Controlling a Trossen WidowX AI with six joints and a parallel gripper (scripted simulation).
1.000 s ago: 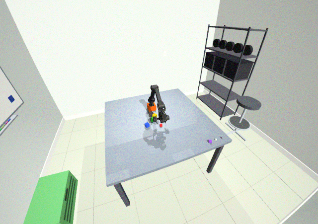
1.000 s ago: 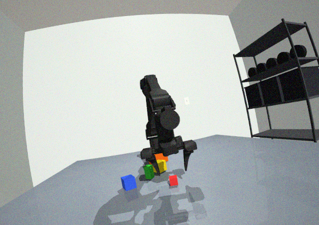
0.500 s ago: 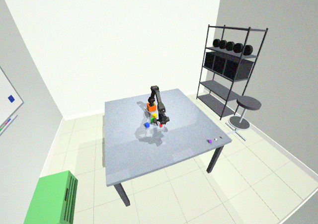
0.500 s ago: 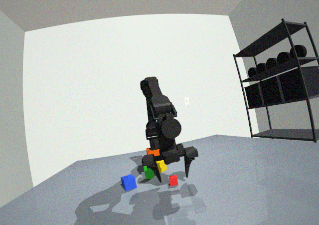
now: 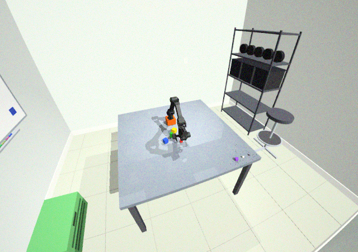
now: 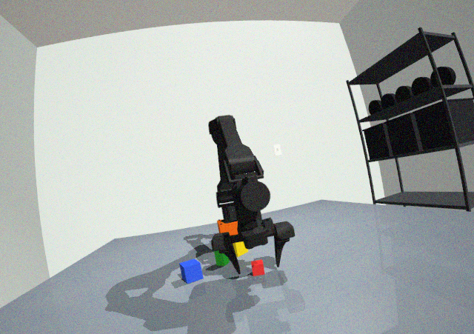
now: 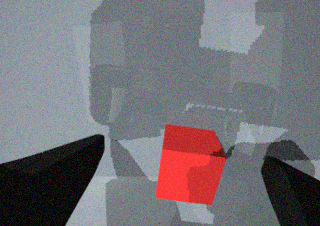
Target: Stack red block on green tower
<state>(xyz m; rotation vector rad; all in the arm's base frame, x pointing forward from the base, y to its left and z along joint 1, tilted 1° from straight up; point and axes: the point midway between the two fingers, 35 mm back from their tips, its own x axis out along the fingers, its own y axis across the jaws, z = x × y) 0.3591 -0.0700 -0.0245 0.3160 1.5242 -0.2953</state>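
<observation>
My gripper tip is 180 mm past the yellow block, 20 mm to the right of it and 20 mm below it. From my gripper tip the other things lie so: blue block 150 mm to the right, 80 mm behind, 10 mm above; then red block 10 mm above.
</observation>
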